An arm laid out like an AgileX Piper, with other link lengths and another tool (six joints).
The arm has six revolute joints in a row. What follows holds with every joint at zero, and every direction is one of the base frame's.
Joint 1 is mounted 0.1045 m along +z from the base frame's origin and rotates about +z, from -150 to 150 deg.
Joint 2 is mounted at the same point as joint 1 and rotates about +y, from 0 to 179.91 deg.
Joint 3 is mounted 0.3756 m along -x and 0.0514 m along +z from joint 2 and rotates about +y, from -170 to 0 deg.
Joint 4 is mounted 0.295 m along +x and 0.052 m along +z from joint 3 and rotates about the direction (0.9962, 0, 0.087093), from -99.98 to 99.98 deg.
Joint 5 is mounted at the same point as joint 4 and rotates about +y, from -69.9 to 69.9 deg.
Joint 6 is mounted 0.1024 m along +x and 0.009 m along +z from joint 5 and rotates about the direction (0.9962, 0, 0.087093), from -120 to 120 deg.
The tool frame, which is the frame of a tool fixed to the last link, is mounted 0.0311 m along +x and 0.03 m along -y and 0.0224 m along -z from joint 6; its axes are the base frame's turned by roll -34.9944, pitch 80.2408 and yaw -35.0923 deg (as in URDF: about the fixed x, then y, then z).
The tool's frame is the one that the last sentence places.
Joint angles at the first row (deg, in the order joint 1, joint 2, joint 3, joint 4, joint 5, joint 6):
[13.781, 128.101, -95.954, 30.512, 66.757, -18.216]
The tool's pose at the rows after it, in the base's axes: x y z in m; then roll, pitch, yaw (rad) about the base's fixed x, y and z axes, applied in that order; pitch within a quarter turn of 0, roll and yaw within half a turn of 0:
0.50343 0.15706 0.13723 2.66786 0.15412 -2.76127
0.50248 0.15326 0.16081 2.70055 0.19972 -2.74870
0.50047 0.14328 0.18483 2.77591 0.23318 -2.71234
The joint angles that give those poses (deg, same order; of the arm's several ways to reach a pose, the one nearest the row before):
[13.781, 126.637, -95.953, 30.379, 66.265, -18.216]
[13.781, 123.977, -95.955, 28.852, 65.981, -18.092]
[13.781, 121.167, -95.954, 24.690, 66.011, -17.660]

